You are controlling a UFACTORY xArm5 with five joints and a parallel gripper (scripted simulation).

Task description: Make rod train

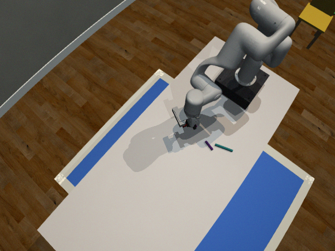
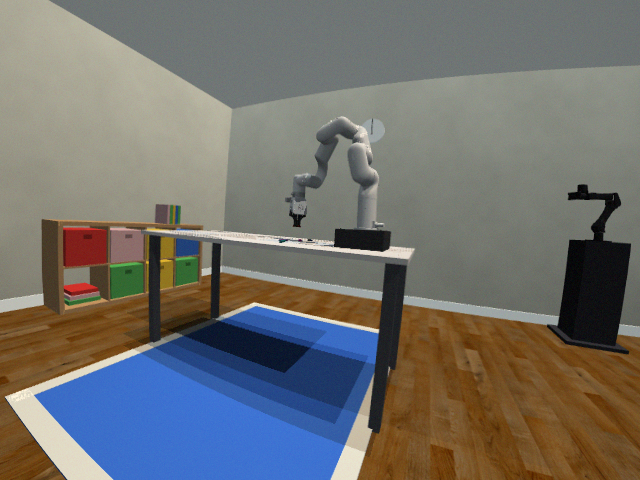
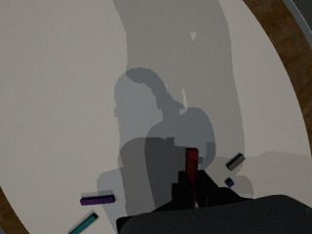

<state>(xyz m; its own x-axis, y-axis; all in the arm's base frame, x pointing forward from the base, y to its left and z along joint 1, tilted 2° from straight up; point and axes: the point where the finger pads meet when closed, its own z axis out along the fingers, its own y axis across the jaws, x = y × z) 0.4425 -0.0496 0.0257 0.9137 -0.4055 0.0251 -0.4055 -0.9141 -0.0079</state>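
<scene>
Now: the magenta rod 4 cm behind my hand, 2 cm to the left of it and 10 cm below it. From my hand the other things lie so: blue rod: 7 cm behind, 6 cm to the right, 10 cm below; then grey rod: 4 cm behind, 8 cm to the right, 10 cm below; then red rod: 2 cm below.
</scene>
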